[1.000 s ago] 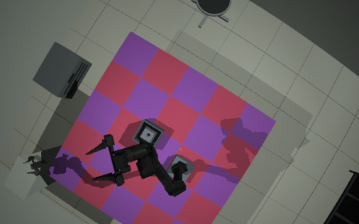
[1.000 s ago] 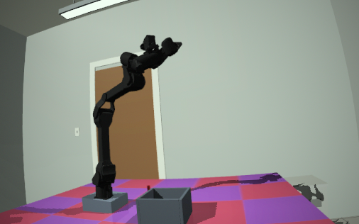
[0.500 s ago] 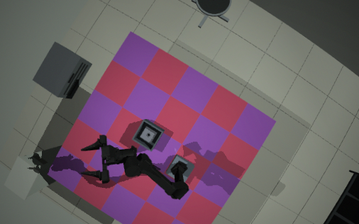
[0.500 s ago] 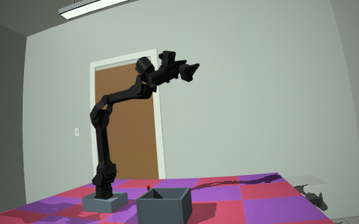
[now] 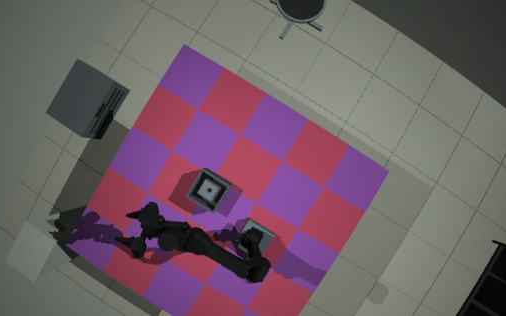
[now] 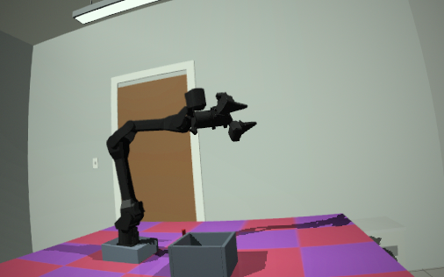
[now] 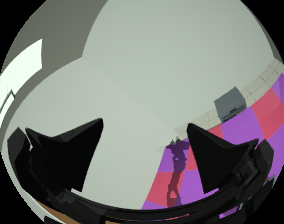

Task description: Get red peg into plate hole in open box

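Now: the red peg 29 cm behind my gripper tip, 4 cm to the left of it and 44 cm below it. Also, from my gripper tip: grey box: 17 cm behind, 16 cm to the right, 45 cm below.
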